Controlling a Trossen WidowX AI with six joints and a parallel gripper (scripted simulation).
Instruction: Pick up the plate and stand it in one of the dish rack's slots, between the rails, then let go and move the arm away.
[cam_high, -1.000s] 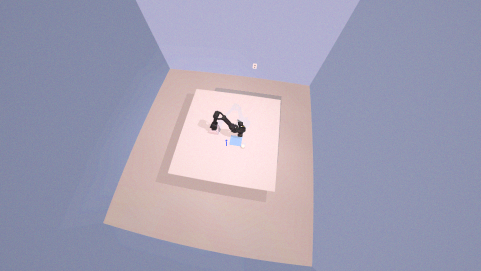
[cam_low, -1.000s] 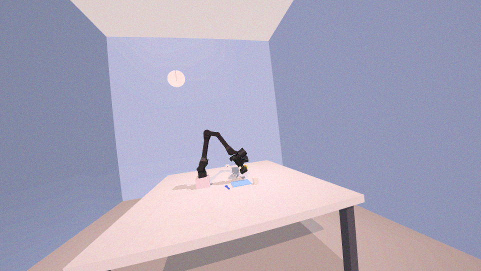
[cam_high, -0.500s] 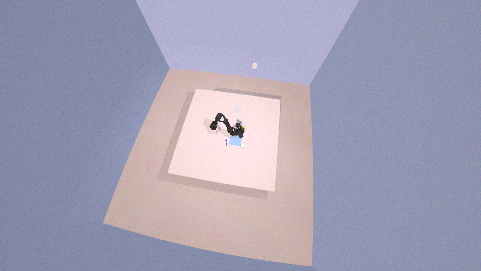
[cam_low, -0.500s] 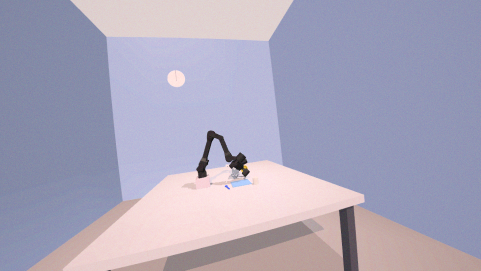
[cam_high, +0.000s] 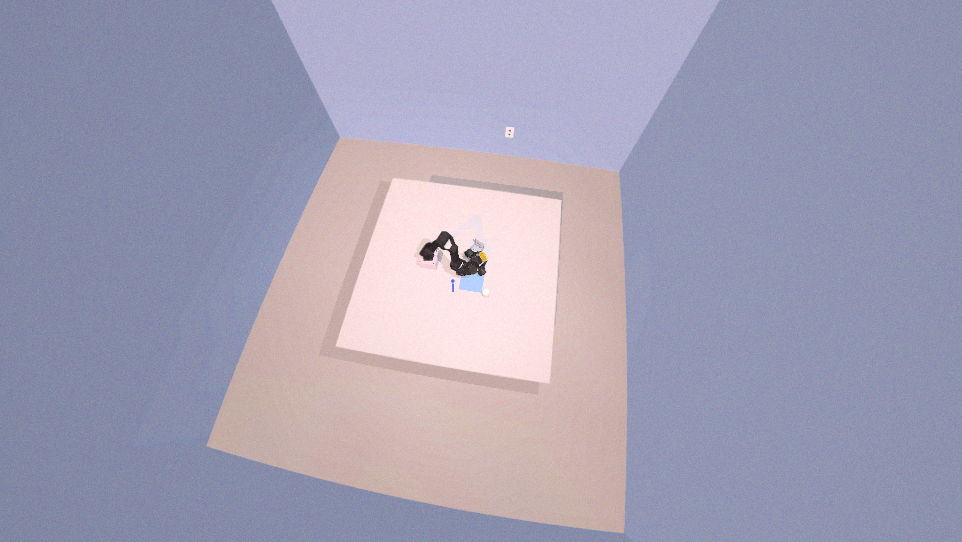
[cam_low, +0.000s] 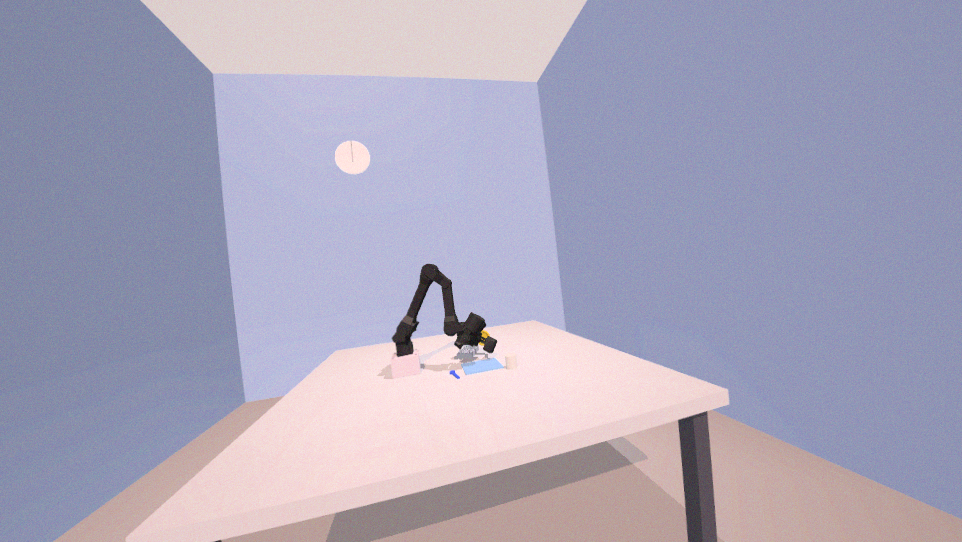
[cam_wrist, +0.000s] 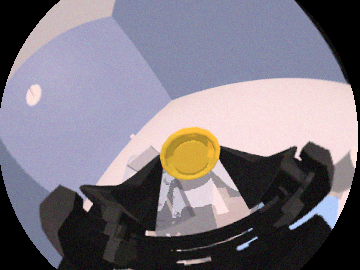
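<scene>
My gripper tip is 7 cm past the grey wire dish rack, 6 cm to the right of it and 5 cm above it. From my gripper tip the other things lie so: white cup: 24 cm to the right, 5 cm below, 1 cm ahead; then yellow plate: 1 cm to the right; then light blue mat: 15 cm to the right, 8 cm behind, 7 cm below.
</scene>
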